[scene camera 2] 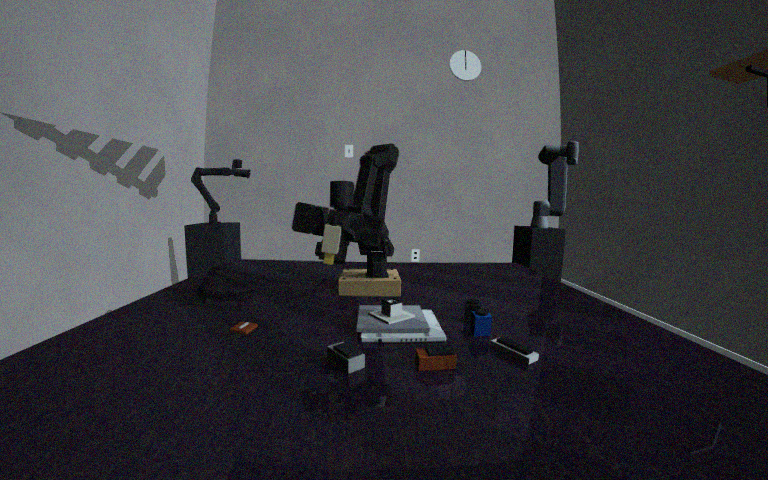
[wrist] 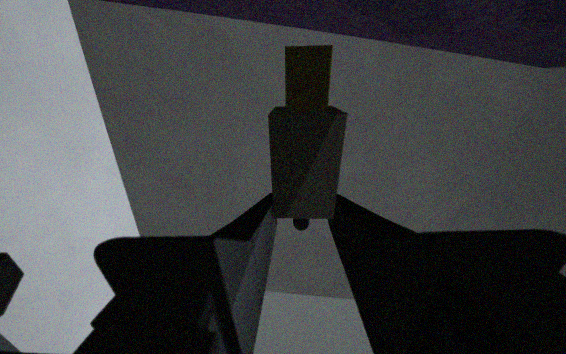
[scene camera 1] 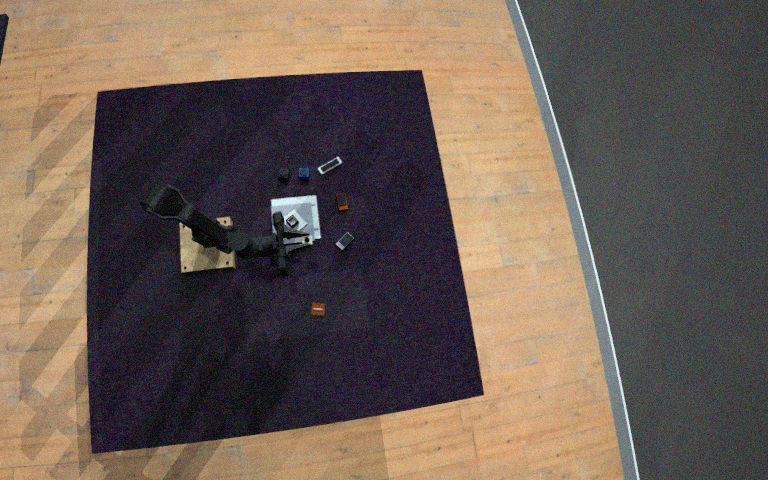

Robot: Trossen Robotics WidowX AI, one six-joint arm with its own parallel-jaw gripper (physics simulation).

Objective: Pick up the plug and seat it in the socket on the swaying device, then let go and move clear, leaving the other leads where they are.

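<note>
The plug [scene camera 1: 306, 240] [scene camera 2: 331, 240] [wrist: 307, 162] has a pale beige body and a yellow tip. My gripper [scene camera 1: 299, 240] [wrist: 301, 198] is shut on the plug's body. In the scene camera 2 view the plug hangs in the air, left of and higher than the device, its tip pointing down with a slight tilt. In the scene camera 1 view it shows by the device's lower edge. The socket [scene camera 1: 292, 220] [scene camera 2: 391, 307] is a small white block with a dark opening, on a pale diamond plate on the grey platform [scene camera 1: 300, 206] [scene camera 2: 365, 324] of the device. The plug and socket are apart.
Around the device lie an orange-red block [scene camera 1: 342, 202] [scene camera 2: 436, 360], a grey block [scene camera 1: 344, 241] [scene camera 2: 355, 362], a white strip [scene camera 1: 321, 169] [scene camera 2: 530, 357], a blue block [scene camera 1: 303, 172] [scene camera 2: 481, 324], a black block [scene camera 1: 283, 174] and an orange piece with a white bar [scene camera 1: 317, 313] [scene camera 2: 237, 327].
</note>
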